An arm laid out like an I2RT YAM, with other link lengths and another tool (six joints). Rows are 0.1 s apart.
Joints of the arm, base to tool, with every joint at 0 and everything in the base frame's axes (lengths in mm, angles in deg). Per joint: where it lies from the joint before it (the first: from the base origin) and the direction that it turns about. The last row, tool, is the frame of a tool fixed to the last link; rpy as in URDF.
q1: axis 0 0 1 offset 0 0 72.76
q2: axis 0 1 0 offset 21.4 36.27 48.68
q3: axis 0 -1 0 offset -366.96 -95.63 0
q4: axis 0 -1 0 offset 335.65 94.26 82.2
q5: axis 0 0 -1 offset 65.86 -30.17 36.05
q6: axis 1 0 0 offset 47.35 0 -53.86
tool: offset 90 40 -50 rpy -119.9 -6.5 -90
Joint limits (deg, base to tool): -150..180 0..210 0..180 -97..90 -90..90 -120..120
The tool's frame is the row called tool.
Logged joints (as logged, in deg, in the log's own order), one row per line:
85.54 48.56 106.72 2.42 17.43 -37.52
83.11 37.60 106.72 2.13 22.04 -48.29
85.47 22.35 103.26 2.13 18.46 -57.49
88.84 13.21 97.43 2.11 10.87 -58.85
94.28 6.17 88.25 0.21 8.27 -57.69
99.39 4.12 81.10 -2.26 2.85 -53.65
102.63 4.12 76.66 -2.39 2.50 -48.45
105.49 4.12 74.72 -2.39 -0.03 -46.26
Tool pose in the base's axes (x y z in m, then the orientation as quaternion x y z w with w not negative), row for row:
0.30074 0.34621 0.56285 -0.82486 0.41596 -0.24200 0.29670
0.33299 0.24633 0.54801 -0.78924 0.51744 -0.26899 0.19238
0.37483 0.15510 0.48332 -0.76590 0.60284 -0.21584 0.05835
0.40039 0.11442 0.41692 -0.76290 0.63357 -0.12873 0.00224
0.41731 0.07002 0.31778 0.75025 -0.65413 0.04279 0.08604
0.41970 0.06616 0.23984 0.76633 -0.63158 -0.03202 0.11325
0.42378 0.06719 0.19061 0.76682 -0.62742 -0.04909 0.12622
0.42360 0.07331 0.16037 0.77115 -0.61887 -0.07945 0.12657
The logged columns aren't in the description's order. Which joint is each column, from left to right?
Columns, left to right: q2, q1, q3, q6, q5, q4.
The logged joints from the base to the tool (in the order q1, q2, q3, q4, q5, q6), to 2 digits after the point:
48.56 85.54 106.72 -37.52 17.43 2.42
37.60 83.11 106.72 -48.29 22.04 2.13
22.35 85.47 103.26 -57.49 18.46 2.13
13.21 88.84 97.43 -58.85 10.87 2.11
6.17 94.28 88.25 -57.69 8.27 0.21
4.12 99.39 81.10 -53.65 2.85 -2.26
4.12 102.63 76.66 -48.45 2.50 -2.39
4.12 105.49 74.72 -46.26 -0.03 -2.39

